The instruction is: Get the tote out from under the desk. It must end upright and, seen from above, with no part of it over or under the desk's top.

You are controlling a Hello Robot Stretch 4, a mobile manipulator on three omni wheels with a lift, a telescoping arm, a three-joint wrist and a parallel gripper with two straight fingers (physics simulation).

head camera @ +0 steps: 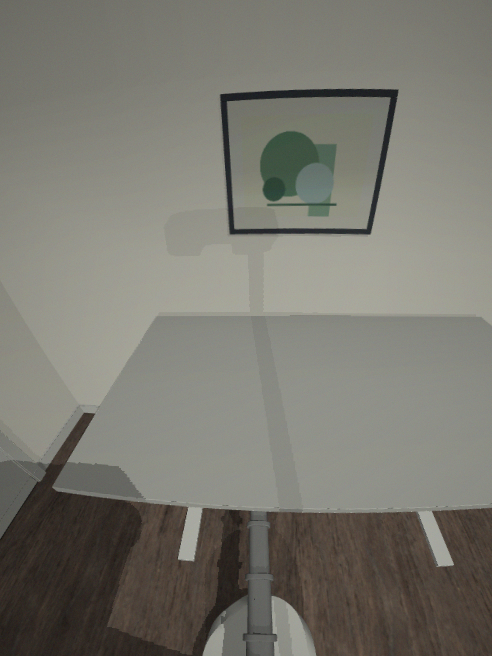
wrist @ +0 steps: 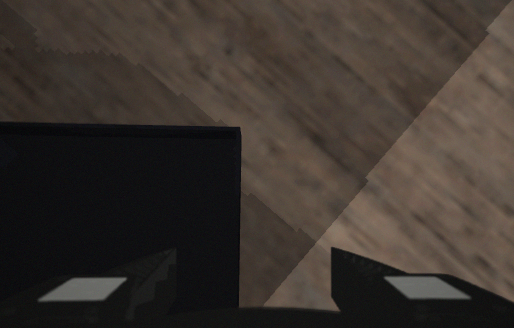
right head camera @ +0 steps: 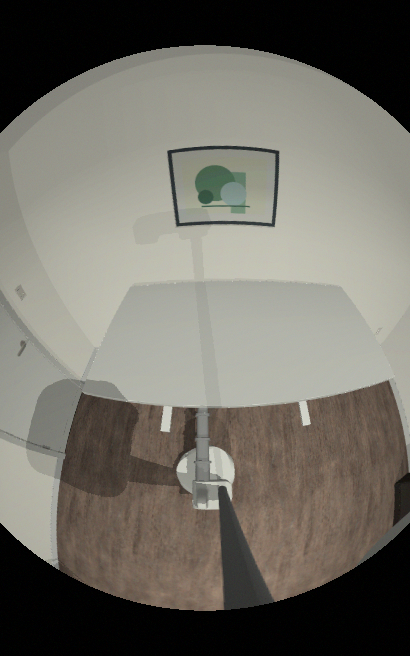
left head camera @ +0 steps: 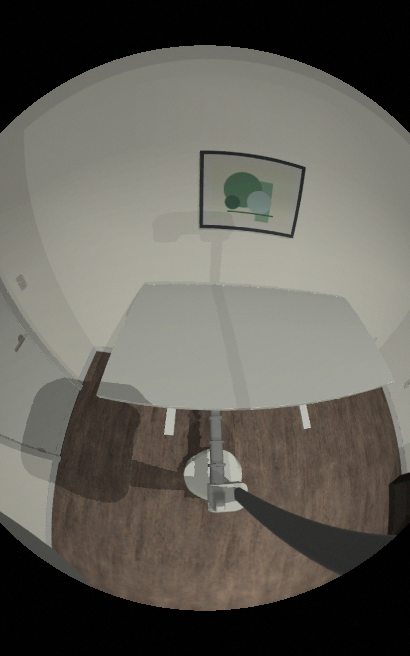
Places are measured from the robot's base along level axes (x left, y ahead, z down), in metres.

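Where they show: gripper, between the fingertips: (wrist: 253,271).
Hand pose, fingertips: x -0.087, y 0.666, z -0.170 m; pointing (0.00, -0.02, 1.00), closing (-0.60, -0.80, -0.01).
Observation:
After its pixels a point has its place.
The dark, near-black tote (wrist: 120,200) @(x -0.014, y 0.789, z 0.024 m) fills the lower left of the wrist view, its open top seen from above. Its right wall lies between my fingertips as seen from above; I cannot tell the height gap. My gripper (wrist: 253,271) @(x -0.087, y 0.666, z -0.170 m) is wide open and holds nothing; its left finger overlaps the tote in the view and its right finger is over wood floor. The desk's grey top (head camera: 317,413) @(x -0.173, y 0.523, z -0.923 m) (left head camera: 280,345) @(x -0.286, y 0.556, z -0.923 m) (right head camera: 270,340) @(x -0.331, y 0.552, z -0.923 m) hides the tote and gripper in the head views. My arm reaches under the desk's front edge.
Two white desk feet (head camera: 190,535) (head camera: 436,539) stick out at the front, left and right of my arm (head camera: 259,556) @(x -0.002, y 0.267, z -0.509 m). A wall with a framed picture (head camera: 301,231) @(x -0.186, y 1.078, z -1.284 m) rises behind the desk. A door (left head camera: 30,400) @(x 1.410, y 0.255, z -0.533 m) stands at the left. A dark box-like object (left head camera: 398,505) stands at the far right.

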